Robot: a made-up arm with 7 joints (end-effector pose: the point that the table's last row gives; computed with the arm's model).
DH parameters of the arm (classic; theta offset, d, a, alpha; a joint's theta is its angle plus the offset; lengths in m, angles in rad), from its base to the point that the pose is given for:
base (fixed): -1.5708 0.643 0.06 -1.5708
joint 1: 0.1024 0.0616 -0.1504 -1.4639
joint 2: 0 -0.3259 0.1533 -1.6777
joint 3: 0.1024 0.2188 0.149 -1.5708
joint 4: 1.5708 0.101 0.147 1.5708
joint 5: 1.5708 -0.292 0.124 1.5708
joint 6: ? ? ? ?
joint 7: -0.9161 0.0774 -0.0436 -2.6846
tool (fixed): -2.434 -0.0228 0 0
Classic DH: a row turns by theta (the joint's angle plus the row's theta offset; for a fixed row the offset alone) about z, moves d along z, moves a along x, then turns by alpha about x.
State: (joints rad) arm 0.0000 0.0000 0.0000 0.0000 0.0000 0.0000 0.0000
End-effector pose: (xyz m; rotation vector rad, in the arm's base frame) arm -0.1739 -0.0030 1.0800 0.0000 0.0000 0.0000
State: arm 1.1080 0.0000 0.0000 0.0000 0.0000 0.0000 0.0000
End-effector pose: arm -0.1739 -0.4256 0.8891 1.1080 0.0000 0.0000
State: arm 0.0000 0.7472 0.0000 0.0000 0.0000 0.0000 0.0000
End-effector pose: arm -0.1571 0.1372 1.0962 0.0797 0.0760 -0.7391
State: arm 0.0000 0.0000 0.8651 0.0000 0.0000 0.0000 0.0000
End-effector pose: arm -0.1739 0.0518 0.9688 -0.8651 0.0000 0.0000
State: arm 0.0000 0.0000 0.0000 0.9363 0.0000 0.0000 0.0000
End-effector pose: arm -0.3762 -0.0870 1.0800 0.0000 0.0000 0.9363
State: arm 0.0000 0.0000 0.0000 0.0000 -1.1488 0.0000 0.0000
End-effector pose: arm -0.0851 -0.0030 1.1894 0.0000 1.1488 0.0000
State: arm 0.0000 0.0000 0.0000 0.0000 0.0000 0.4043 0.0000
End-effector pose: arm -0.1739 0.0443 1.0692 0.4043 0.0000 0.0000
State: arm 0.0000 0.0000 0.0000 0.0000 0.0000 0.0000 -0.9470
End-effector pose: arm -0.1584 0.0305 1.0975 -0.2716 -0.3175 0.8498
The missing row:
joint 6: -1.2132 -0.1843 -0.0508 1.2799
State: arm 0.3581 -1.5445 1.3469 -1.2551 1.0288 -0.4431 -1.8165
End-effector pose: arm 0.1738 -0.0693 1.1332 -2.4803 -1.6287 -0.4291
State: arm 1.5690 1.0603 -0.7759 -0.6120 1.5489 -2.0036 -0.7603
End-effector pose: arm -0.1320 -0.4252 0.8145 -0.1188 2.1034 0.0170
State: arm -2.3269 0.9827 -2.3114 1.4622 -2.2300 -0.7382 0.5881
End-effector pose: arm -0.4985 0.0695 0.2629 -2.5801 -0.0175 0.2398
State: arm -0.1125 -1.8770 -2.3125 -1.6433 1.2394 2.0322 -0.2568
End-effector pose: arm 0.0702 0.2783 0.8018 1.5047 0.4600 -0.5196
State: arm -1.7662 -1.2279 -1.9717 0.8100 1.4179 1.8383 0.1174
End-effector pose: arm 0.0166 0.5005 0.9584 2.5175 -0.0419 0.3070
